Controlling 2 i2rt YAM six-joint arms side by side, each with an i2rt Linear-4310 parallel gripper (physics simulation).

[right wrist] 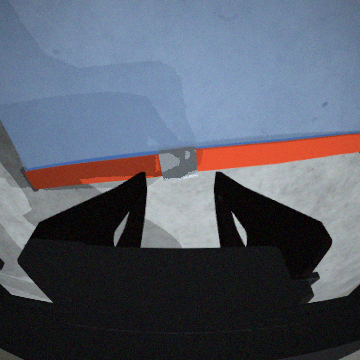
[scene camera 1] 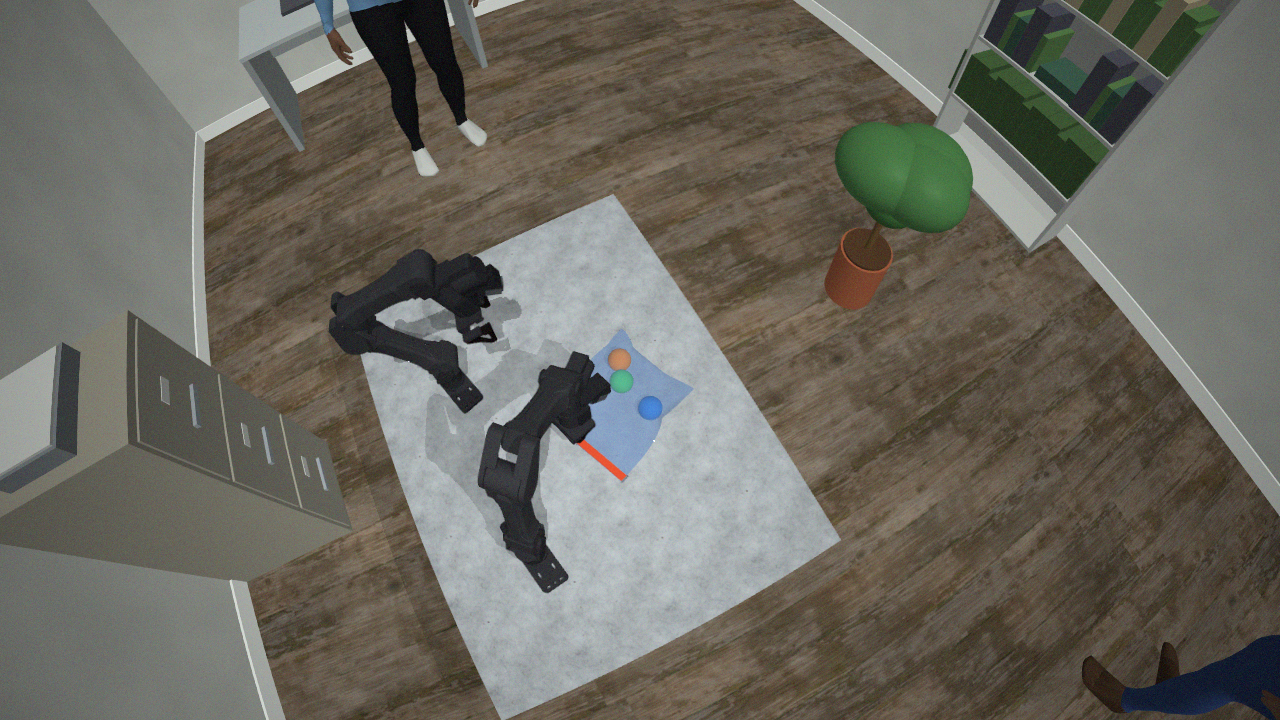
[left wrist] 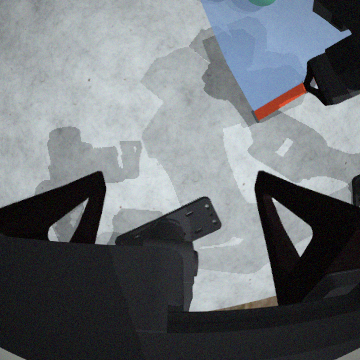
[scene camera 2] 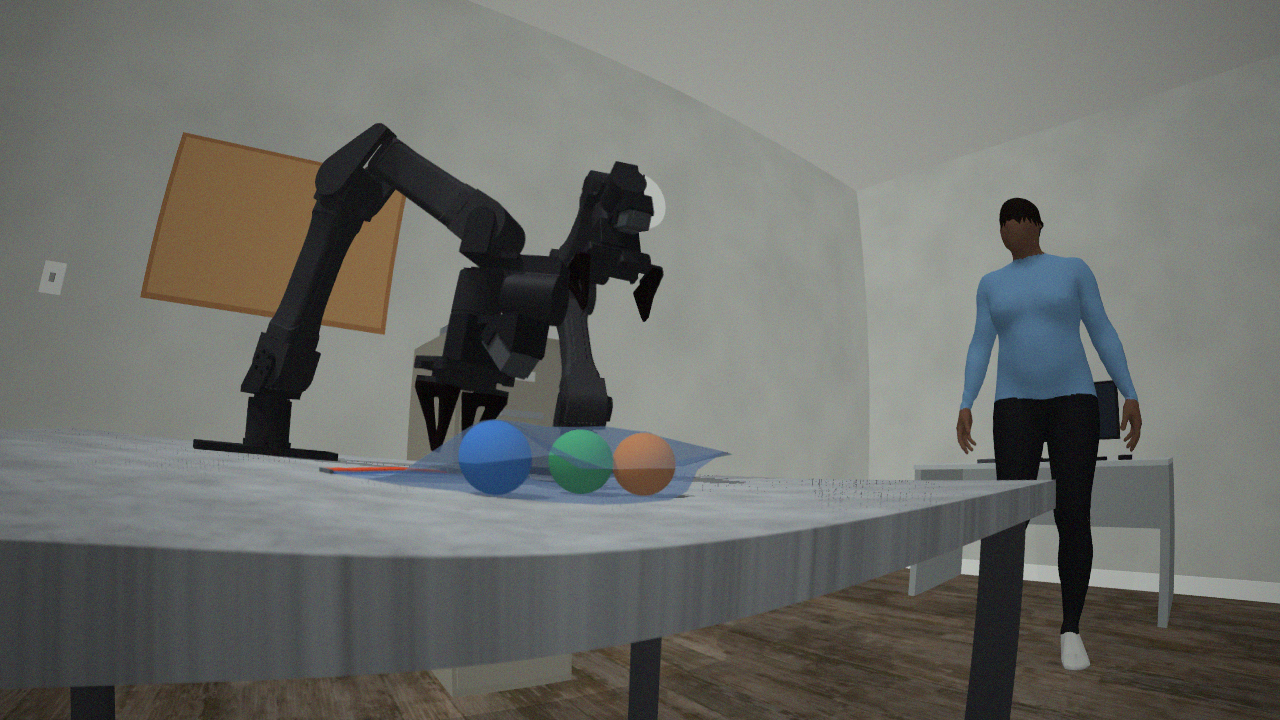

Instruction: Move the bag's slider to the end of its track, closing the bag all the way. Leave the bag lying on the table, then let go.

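Note:
The translucent blue bag (scene camera 1: 617, 434) (scene camera 2: 702, 449) (left wrist: 280, 45) (right wrist: 260, 65) lies flat on the table, with a red track (scene camera 1: 603, 460) (scene camera 2: 362, 469) (left wrist: 280, 102) (right wrist: 275, 153) along one edge. In the right wrist view, the grey slider (right wrist: 178, 162) sits on the track, a short stretch from its left end; red shows on both sides. My right gripper (right wrist: 179, 180) (scene camera 2: 454, 440) is partly open and points down at the slider, which shows just past the gap between its fingertips. My left gripper (left wrist: 179, 178) (scene camera 2: 613, 315) is wide open and empty, above the table and away from the bag.
A blue ball (scene camera 1: 649, 407) (scene camera 2: 494, 456), a green ball (scene camera 1: 621, 381) (scene camera 2: 580, 461) and an orange ball (scene camera 1: 619, 360) (scene camera 2: 643, 462) are inside the bag. The grey table (scene camera 1: 716, 537) (scene camera 2: 268, 617) holds both arms. The right arm partly covers the track in scene camera 1.

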